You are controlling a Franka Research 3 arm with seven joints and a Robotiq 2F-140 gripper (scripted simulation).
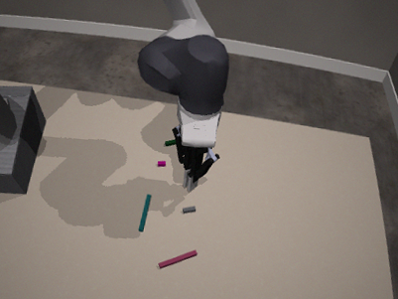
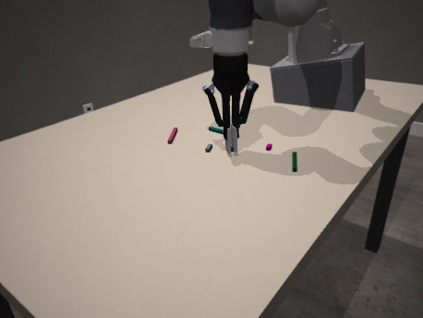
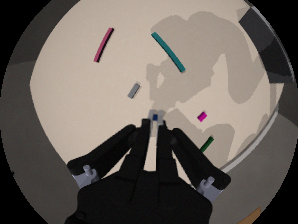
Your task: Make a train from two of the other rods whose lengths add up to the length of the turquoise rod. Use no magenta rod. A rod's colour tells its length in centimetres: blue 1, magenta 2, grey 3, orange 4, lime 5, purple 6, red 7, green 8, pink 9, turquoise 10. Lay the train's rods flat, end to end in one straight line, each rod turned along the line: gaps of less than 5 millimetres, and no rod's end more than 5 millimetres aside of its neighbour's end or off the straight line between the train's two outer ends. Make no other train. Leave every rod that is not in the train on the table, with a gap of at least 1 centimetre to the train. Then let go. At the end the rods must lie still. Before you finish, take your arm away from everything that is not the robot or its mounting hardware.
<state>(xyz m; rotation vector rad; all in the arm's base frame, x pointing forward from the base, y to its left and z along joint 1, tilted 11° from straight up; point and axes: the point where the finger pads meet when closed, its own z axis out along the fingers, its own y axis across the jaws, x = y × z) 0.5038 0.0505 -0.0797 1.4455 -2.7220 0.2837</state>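
Now: the blue rod 3 cm below my hand. Round my hand: turquoise rod: 9 cm behind, 10 cm to the right, 4 cm below; then magenta rod: 9 cm behind, 5 cm to the left, 4 cm below; then grey rod: 1 cm ahead, 6 cm to the right, 4 cm below.
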